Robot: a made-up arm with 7 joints.
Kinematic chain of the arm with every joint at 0, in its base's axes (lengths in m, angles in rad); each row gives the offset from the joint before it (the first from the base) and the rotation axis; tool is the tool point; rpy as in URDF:
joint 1: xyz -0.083 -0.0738 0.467 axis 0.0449 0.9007 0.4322
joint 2: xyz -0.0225 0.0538 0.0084 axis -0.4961 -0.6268 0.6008
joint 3: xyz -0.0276 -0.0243 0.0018 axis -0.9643 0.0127 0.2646
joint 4: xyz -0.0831 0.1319 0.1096 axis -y
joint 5: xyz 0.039 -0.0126 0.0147 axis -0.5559 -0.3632 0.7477
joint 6: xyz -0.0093 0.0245 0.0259 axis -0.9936 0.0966 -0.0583
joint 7: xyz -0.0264 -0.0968 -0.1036 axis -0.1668 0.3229 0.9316
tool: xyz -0.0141 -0.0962 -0.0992 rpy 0 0 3.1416
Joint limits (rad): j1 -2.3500..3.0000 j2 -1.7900..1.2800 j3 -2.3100..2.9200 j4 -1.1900..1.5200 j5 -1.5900..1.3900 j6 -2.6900..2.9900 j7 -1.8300..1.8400
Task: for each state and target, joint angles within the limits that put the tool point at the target. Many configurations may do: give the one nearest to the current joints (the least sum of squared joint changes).
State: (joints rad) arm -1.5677 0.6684 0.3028 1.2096 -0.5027 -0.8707 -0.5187
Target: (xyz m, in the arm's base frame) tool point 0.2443 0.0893 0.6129
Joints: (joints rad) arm -2.1362 0.5939 0.4968 1.2257 -0.6310 -1.1651 -0.5498
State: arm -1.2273 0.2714 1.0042 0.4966 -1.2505 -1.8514 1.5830
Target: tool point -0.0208 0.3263 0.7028
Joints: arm -1.2980 -0.3755 0.7906 0.7745 -1.0437 -2.1733 1.4309
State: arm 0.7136 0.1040 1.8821 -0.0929 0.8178 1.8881 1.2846
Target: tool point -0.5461 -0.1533 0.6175
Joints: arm 1.0352 0.2247 2.0840 0.1577 0.9811 2.1291 1.2168
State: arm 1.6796 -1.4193 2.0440 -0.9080 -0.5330 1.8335 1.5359
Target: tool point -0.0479 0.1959 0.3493
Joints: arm 1.4858 -1.6109 1.7429 -0.4420 -0.5023 1.9241 1.3789
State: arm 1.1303 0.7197 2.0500 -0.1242 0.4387 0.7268 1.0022
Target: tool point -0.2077 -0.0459 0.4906
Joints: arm 1.0930 1.2800 2.7195 -0.0999 0.2161 0.3971 1.2058
